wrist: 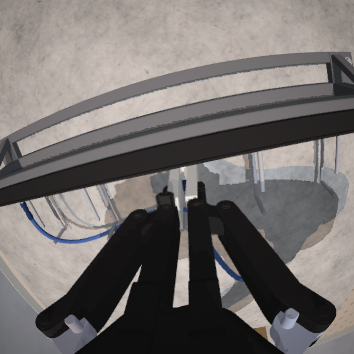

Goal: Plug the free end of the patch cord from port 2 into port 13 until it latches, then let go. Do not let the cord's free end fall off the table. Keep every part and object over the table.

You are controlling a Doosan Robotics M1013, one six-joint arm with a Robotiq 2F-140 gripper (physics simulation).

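Frame: origin at the arm's base, x back, y up, z left, level; metres.
Seen in the pictures: gripper, between the fingertips: (185, 172).
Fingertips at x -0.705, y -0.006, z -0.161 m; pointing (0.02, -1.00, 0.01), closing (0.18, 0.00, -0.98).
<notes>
Pixels of each thing's top centre, then the offset from my fingertips to it. "spot": a spot on its surface instead.
- blue patch cord, a spot on its surface: (65, 241) spot: dx +0.058, dy -0.010, dz +0.193 m
- dark patch panel, centre of its top: (146, 159) dx -0.032, dy +0.026, dz +0.021 m
- grey rear bar, centre of its top: (146, 85) dx -0.086, dy -0.060, dz +0.017 m
A blue patch cord (65, 241) comes out from under the left part of the dark patch panel (180, 152), loops down and runs right behind the gripper's fingers. A blue stretch also shows at the lower right of the fingers. My gripper (185, 172) is nearly closed at the panel's lower edge, near its middle. A small blue piece with pale parts around it shows between the fingertips, and it looks like the cord's free end held there. The ports' faces are hidden, so I cannot tell which port the end is at.
Several grey and whitish cords or thin rods (261, 172) hang below the panel on the left and right. The grey rear bar (170, 77) of the panel's frame spans the view above it. A mottled stone-like table top lies around, with its edge (15, 280) at the lower left.
</notes>
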